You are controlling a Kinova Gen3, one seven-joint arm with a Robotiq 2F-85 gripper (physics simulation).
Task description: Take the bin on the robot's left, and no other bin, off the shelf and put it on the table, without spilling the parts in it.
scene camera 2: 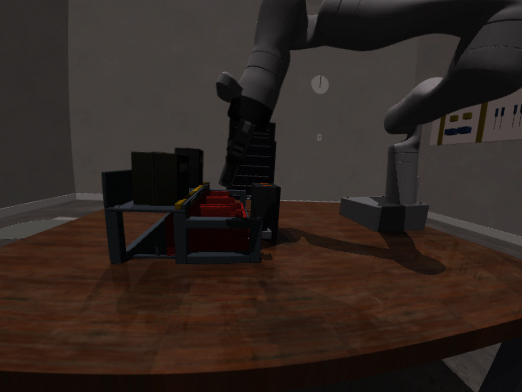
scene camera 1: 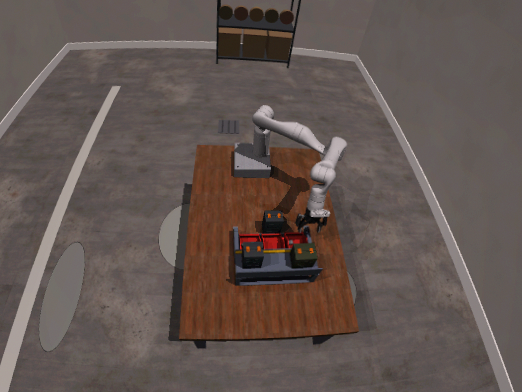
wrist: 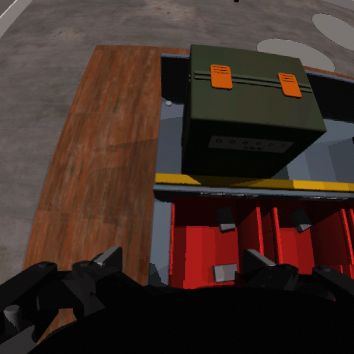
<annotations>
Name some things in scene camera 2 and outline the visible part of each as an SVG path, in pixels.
My gripper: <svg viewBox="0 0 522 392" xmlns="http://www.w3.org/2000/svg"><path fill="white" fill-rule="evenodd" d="M242 95L232 99L227 113L231 120L238 123L237 130L232 129L227 146L228 155L226 155L226 163L219 180L219 184L227 188L232 187L239 168L238 166L245 160L254 138L252 137L255 130L265 131L272 116L272 111L266 105Z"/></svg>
A dark bin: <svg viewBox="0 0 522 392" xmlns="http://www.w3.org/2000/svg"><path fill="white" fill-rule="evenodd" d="M252 183L250 218L260 217L262 219L262 231L267 231L267 228L272 231L272 235L277 235L281 187L270 183Z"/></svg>
</annotations>
